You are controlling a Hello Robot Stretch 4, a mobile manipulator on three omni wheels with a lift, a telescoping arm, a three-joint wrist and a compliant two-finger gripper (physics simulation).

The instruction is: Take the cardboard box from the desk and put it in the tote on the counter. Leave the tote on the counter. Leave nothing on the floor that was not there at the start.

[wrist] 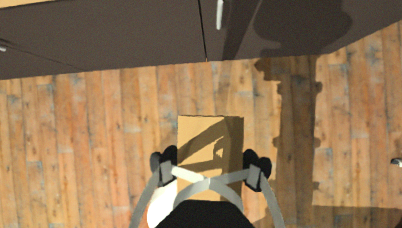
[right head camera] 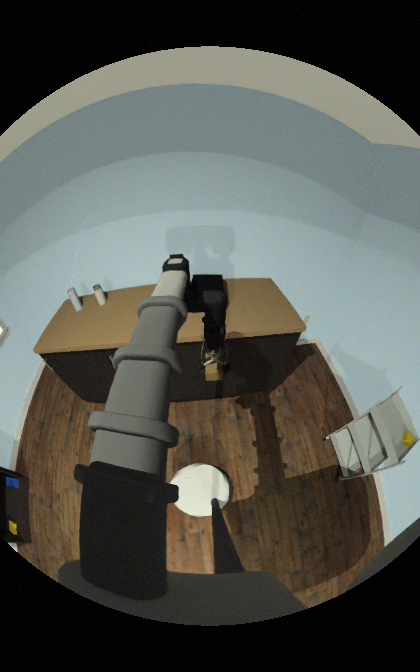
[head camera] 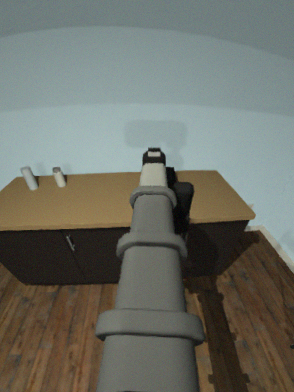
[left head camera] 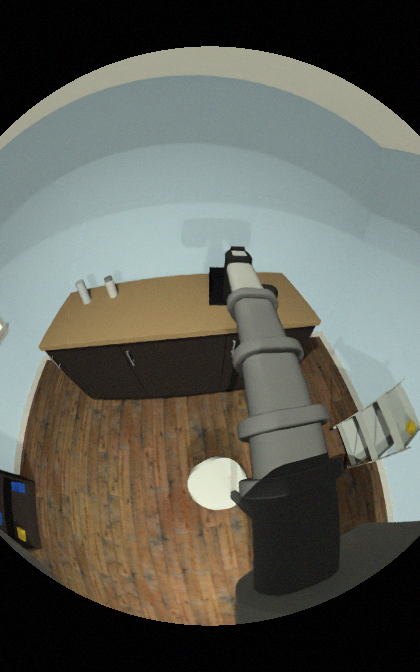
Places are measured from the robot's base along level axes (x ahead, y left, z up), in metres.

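Pixels of known places: gripper, fingertip midpoint: (wrist: 210,160).
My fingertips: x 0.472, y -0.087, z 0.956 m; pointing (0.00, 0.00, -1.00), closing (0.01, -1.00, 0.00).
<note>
Ahead of a thing's pixels: the offset from my fingertips to its top centre. Level surfaces: height alone.
The cardboard box @[0.006 m ahead, 0.000 m left, 0.051 m up] (right head camera: 214,373) (wrist: 200,137) is tan. My gripper (right head camera: 214,367) (wrist: 210,160) is shut on it, with one dark fingertip at each side. The box hangs above the floor in front of the counter's dark doors, and part of it is hidden by the gripper in the wrist view. The counter @[0.074 m down] (head camera: 75,210) (left head camera: 150,317) (right head camera: 260,305) has a tan top. The black tote (left head camera: 217,289) stands on it in the left head view, partly hidden behind my arm. In the head view the arm covers most of that spot and the gripper is hidden.
Two pale bottles @[0.562 m ahead, 1.007 m left, 0.096 m up] (head camera: 29,178) @[0.604 m ahead, 0.792 m left, 0.074 m up] (head camera: 59,177) stand at the counter's left end. A white trolley (left head camera: 390,422) (right head camera: 384,430) with a yellow block (left head camera: 411,427) (right head camera: 408,439) stands at the right. A dark shelf unit with blue and yellow items is at the far left. A white disc (left head camera: 215,482) (right head camera: 197,487) shows low down.
</note>
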